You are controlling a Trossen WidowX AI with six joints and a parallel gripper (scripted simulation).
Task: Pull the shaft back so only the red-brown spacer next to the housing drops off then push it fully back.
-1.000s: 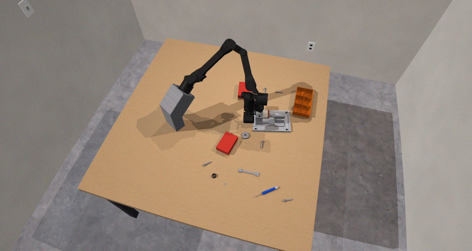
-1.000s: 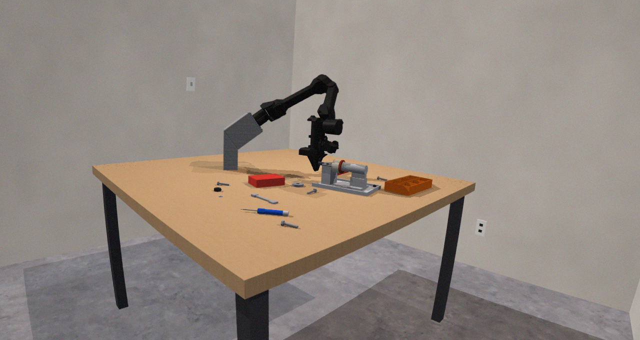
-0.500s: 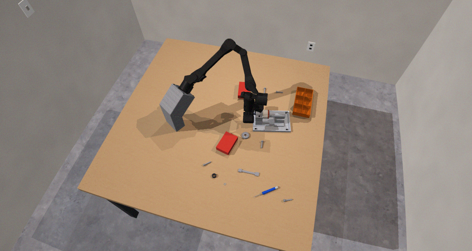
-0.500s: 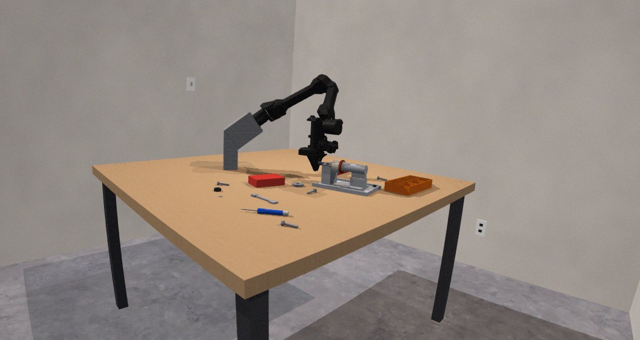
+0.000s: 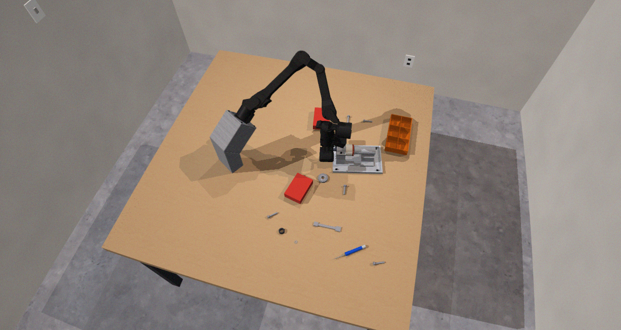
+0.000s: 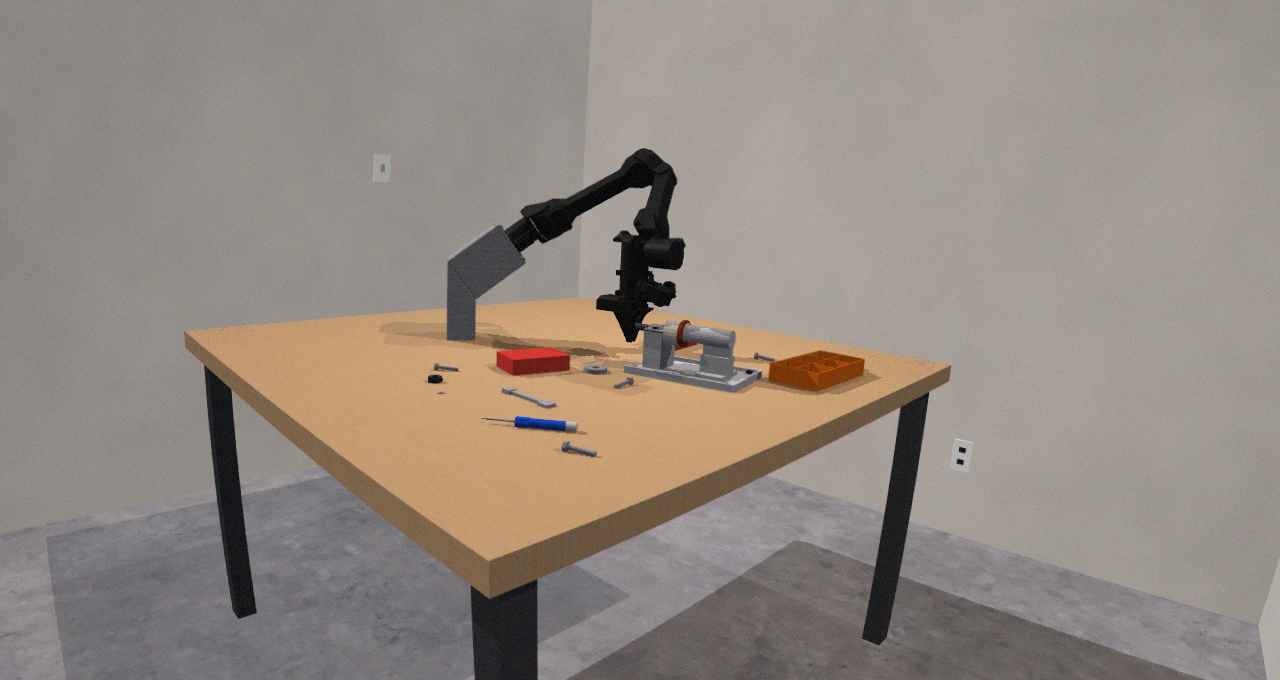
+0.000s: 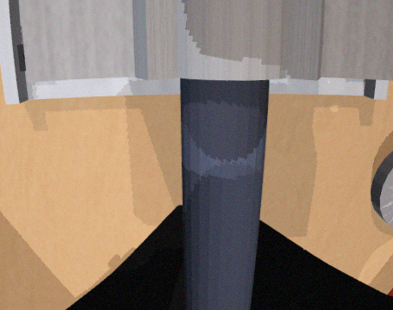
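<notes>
Now: hand 7 cm short of the shaft and 3 cm to the right of it. The rest, counted from my hand: grey fixture 13 cm ahead, 6 cm to the left, 3 cm below; then red-brown spacer 11 cm ahead, 5 cm to the left; then wrench 14 cm ahead, 31 cm to the right, 8 cm below.
</notes>
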